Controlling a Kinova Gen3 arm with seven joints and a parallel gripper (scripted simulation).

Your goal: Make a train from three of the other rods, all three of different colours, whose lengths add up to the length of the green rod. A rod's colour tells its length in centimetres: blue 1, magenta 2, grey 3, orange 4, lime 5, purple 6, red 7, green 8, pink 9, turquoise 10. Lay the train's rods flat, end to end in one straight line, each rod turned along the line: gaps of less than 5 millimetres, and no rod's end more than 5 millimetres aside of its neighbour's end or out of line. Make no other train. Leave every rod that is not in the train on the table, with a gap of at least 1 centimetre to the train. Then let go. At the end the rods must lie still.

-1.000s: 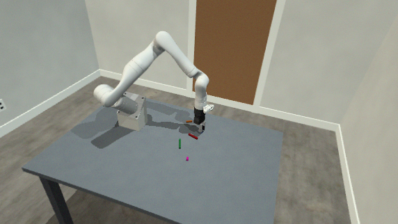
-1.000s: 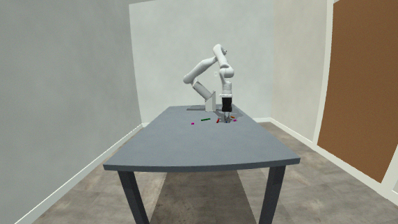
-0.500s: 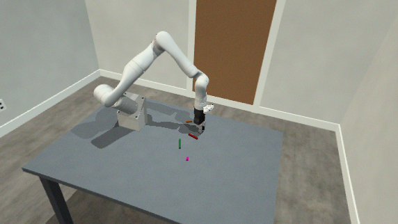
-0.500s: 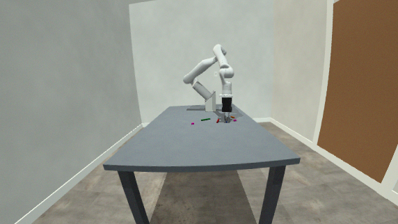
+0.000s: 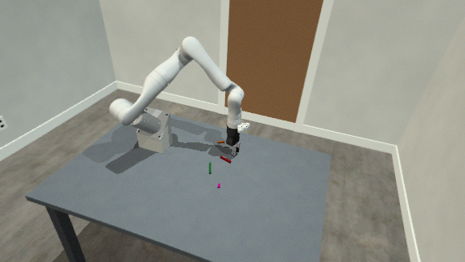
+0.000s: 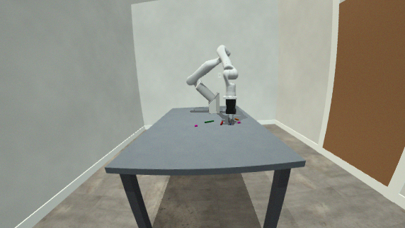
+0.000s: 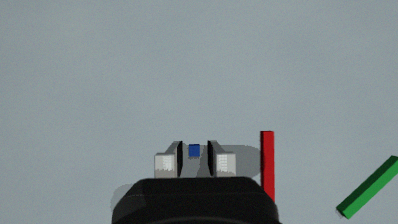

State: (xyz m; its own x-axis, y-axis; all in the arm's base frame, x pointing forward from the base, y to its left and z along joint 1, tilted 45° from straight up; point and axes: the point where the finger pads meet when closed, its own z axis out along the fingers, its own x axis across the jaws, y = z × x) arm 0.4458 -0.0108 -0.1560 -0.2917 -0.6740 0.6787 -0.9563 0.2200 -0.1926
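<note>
My hand is 30 mm above the blue rod. Also, from my hand: orange rod: 120 mm behind, 80 mm to the left, 30 mm below; then red rod: 40 mm behind, 60 mm to the right, 30 mm below; then grey rod: 70 mm behind, 50 mm to the left, 30 mm below.
</note>
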